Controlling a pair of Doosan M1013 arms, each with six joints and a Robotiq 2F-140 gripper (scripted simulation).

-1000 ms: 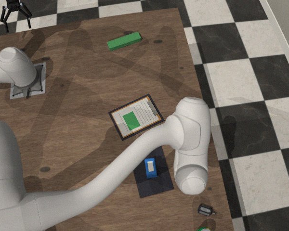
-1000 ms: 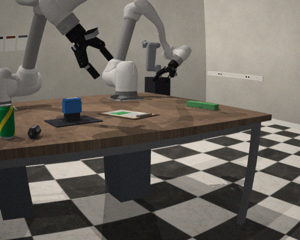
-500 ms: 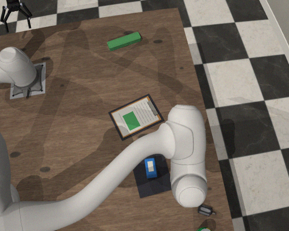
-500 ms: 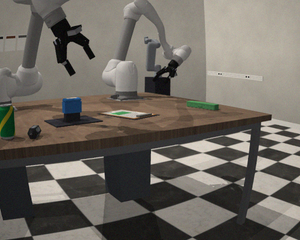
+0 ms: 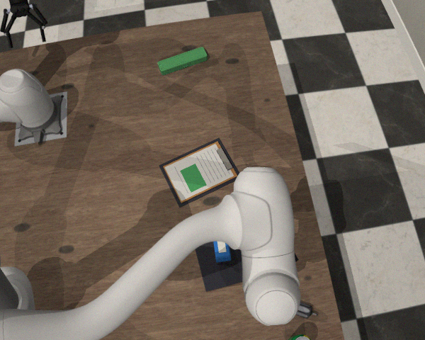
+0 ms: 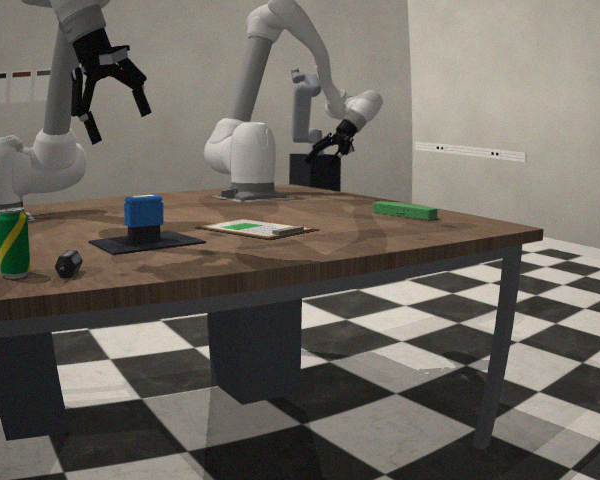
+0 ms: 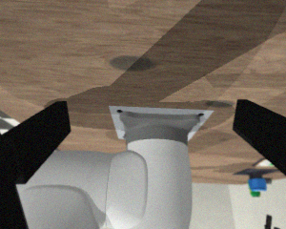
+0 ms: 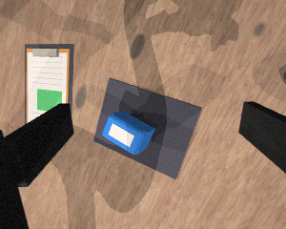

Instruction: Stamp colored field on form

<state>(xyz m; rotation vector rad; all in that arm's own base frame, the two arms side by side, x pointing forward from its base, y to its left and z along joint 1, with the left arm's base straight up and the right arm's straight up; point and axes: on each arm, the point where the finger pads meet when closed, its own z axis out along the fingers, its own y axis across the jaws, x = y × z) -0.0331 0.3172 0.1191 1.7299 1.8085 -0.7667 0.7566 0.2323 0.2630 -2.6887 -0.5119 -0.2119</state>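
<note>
Right now the blue stamp is 21 cm below my right hand, 10 cm behind it and 9 cm to the left of it. The rest, counted from my right hand: dark mat: 26 cm below, 10 cm behind, 9 cm to the left.
</note>
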